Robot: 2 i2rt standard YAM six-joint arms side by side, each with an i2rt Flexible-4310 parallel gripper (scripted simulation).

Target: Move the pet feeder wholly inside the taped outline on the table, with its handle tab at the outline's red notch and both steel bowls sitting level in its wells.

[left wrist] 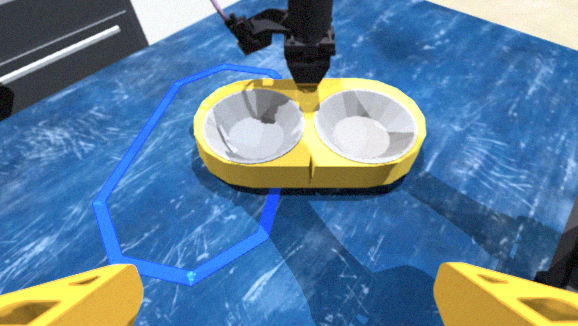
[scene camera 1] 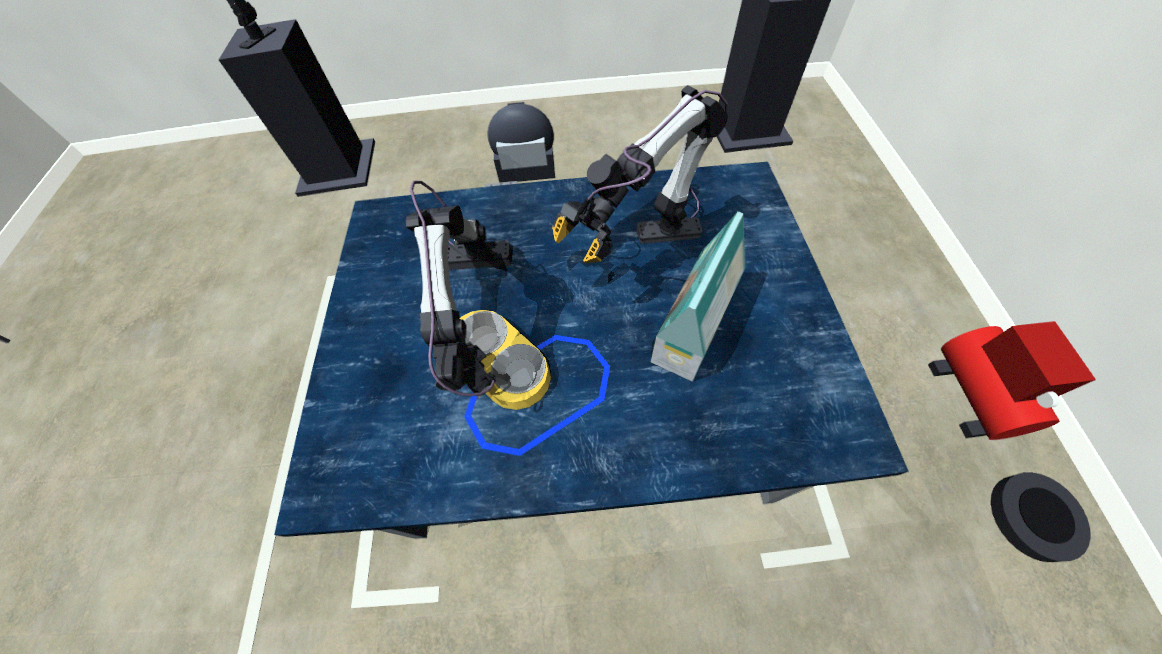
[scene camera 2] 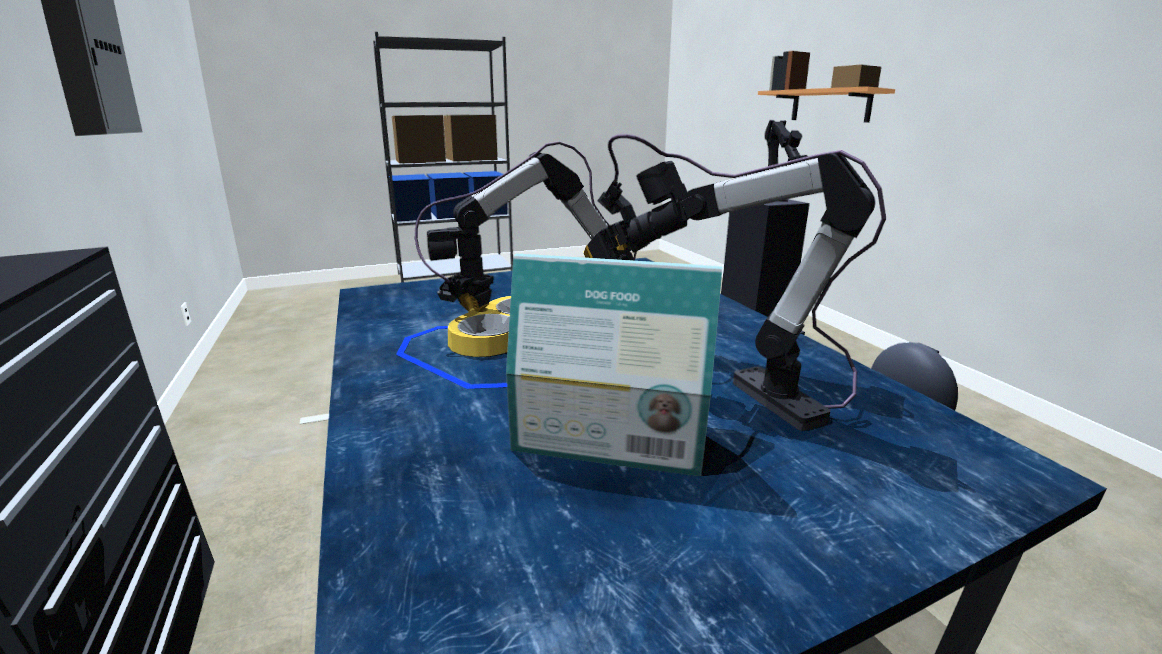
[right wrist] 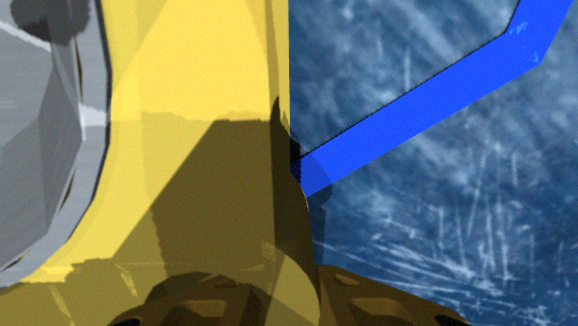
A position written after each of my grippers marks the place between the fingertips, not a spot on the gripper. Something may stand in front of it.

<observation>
In view: my left gripper [scene camera 2: 595, 251], my right gripper [scene camera 2: 475, 313], a yellow pet feeder [scene camera 1: 505, 399] and a steel bowl [scene camera 1: 517, 368].
The yellow pet feeder also shows in the left wrist view [left wrist: 310, 164], in scene camera 2 [scene camera 2: 464, 344] and in the right wrist view [right wrist: 197, 179]. My left gripper also shows in the left wrist view [left wrist: 289, 277] and in scene camera 1 [scene camera 1: 570, 252]. My right gripper shows as well in the left wrist view [left wrist: 306, 84] and in the right wrist view [right wrist: 287, 279].
</observation>
